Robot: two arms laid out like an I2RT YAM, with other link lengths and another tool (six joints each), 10 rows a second.
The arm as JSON. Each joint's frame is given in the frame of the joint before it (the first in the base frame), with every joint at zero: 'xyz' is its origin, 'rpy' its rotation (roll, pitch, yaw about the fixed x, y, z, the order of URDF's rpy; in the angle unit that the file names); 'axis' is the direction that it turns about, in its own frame. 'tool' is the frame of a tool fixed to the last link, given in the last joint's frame.
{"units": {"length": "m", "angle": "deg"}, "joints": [
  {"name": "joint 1", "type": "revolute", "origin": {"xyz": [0.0, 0.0, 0.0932], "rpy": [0.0, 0.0, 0.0]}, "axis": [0.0, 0.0, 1.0]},
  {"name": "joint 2", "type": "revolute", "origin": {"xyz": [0.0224, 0.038, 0.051], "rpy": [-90.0, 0.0, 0.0]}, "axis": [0.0, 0.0, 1.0]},
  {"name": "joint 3", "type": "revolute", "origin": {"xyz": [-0.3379, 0.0, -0.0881], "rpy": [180.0, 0.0, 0.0]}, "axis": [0.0, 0.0, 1.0]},
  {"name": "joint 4", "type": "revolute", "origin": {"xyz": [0.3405, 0.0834, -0.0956], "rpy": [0.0, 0.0, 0.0]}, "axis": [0.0, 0.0, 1.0]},
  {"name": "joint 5", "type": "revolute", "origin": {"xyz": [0.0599, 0.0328, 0.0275], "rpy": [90.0, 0.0, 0.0]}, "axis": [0.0, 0.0, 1.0]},
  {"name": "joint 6", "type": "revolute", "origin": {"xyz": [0.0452, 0.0, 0.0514], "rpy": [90.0, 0.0, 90.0]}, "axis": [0.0, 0.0, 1.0]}
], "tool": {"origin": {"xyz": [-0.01, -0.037, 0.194], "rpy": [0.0, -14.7, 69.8]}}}
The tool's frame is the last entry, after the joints.
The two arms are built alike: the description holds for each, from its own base.
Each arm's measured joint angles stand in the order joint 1, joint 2, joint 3, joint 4, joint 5, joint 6.
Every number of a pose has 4 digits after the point. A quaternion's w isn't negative.
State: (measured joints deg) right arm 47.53 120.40 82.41 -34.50 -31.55 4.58; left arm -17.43 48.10 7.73 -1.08 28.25 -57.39
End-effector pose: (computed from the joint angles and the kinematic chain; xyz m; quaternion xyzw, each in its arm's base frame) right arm 0.3015 0.5503 0.0495 -0.4907 0.7736 0.3644 0.1673; left arm 0.2877 -0.1564 0.0428 -0.4102 0.7951 -0.3950 0.2087
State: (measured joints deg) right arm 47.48 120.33 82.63 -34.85 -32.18 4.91; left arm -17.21 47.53 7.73 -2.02 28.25 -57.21
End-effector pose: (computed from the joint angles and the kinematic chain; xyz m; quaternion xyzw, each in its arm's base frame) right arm 0.3004 0.5512 0.0525 -0.4873 0.7742 0.3690 0.1645; left arm 0.2862 -0.1547 0.0424 -0.4114 0.7958 -0.3926 0.2081
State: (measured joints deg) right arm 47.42 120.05 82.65 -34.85 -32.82 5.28; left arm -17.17 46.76 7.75 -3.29 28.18 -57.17
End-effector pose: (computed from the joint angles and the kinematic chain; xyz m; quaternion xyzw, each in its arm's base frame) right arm 0.2996 0.5524 0.0569 -0.4839 0.7737 0.3744 0.1643; left arm 0.2837 -0.1534 0.0419 -0.4129 0.7970 -0.3895 0.2062
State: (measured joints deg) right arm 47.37 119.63 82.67 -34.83 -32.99 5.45; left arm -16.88 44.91 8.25 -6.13 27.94 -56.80
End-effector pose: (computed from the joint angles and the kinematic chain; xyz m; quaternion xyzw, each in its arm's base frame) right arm 0.3002 0.5530 0.0617 -0.4828 0.7728 0.3765 0.1671; left arm 0.2816 -0.1501 0.0456 -0.4144 0.7981 -0.3851 0.2075
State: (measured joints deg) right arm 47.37 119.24 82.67 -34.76 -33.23 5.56; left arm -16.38 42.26 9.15 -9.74 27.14 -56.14
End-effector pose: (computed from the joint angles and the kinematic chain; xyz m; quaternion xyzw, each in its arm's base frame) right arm 0.3001 0.5540 0.0663 -0.4823 0.7712 0.3793 0.1697; left arm 0.2817 -0.1441 0.0539 -0.4159 0.7975 -0.3797 0.2165
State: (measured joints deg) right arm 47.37 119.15 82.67 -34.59 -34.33 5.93; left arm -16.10 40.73 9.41 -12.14 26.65 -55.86
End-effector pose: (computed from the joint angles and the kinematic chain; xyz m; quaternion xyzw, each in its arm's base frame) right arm 0.2976 0.5565 0.0699 -0.4788 0.7694 0.3882 0.1675; left arm 0.2790 -0.1398 0.0551 -0.4190 0.7985 -0.3732 0.2181
